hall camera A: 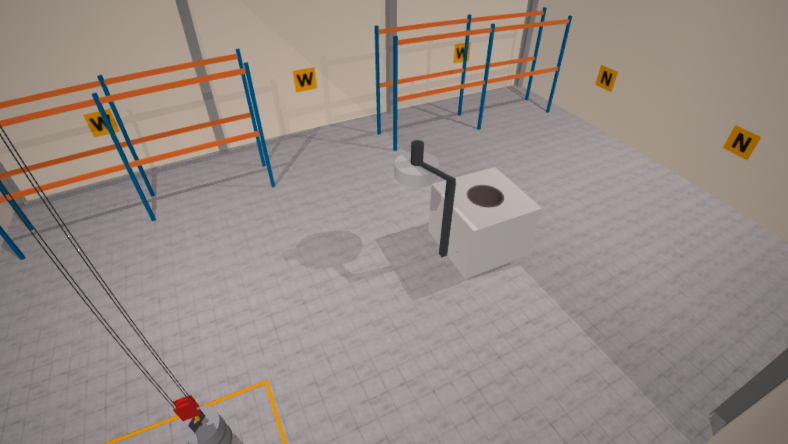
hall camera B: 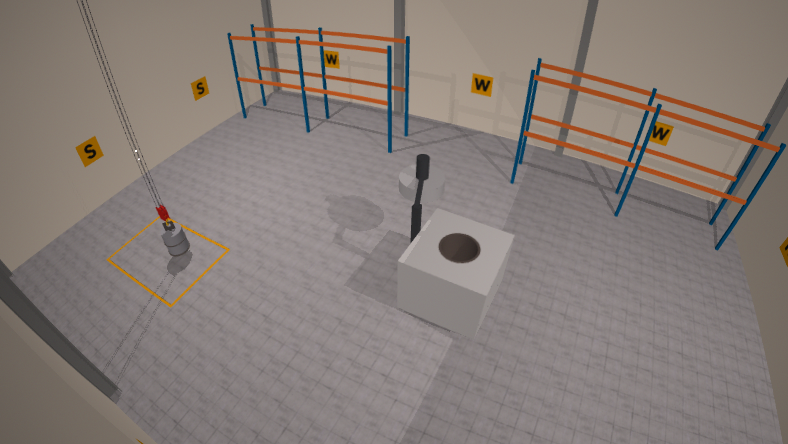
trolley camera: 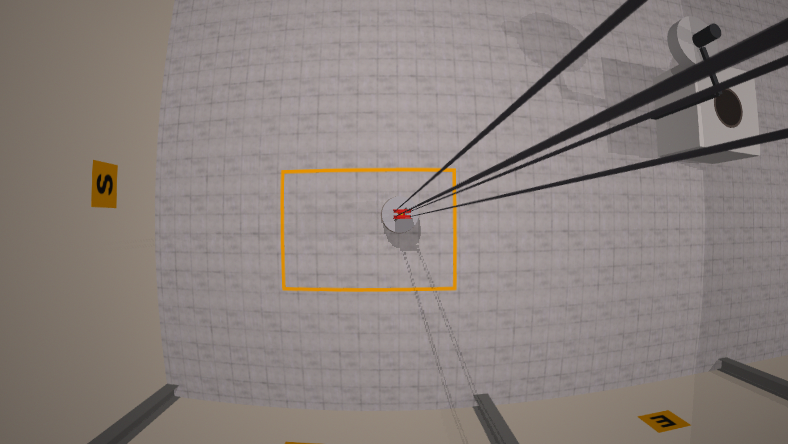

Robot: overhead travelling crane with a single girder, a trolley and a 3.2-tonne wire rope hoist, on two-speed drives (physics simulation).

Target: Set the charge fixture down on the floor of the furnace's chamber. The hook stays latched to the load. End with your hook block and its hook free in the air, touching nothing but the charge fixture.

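Note:
The charge fixture (hall camera A: 205, 432) (hall camera B: 175, 242) (trolley camera: 388, 215), a grey drum-like load, hangs upright or nearly so from my hook. In the hall camera B view its shadow lies slightly apart below it, so it is a little above the floor. My red hook block (hall camera A: 186, 408) (hall camera B: 162, 212) (trolley camera: 401, 214) is above the fixture, its hook on the fixture's top fitting. The furnace (hall camera A: 499, 242) (hall camera B: 441, 300) (trolley camera: 736, 138) is a white box with a dark round chamber opening (hall camera A: 485, 196) (hall camera B: 459, 247) (trolley camera: 728, 108) on top. The chamber floor is hidden.
A yellow floor outline (hall camera A: 276, 410) (hall camera B: 138, 281) (trolley camera: 368, 289) surrounds the fixture's spot. A round grey lid (hall camera A: 413, 176) (hall camera B: 409, 186) (trolley camera: 678, 43) is beside the furnace, with a black post (hall camera A: 447, 220) (hall camera B: 415, 220) and arm. Racks (hall camera A: 395, 93) (hall camera B: 389, 99) stand along the W wall.

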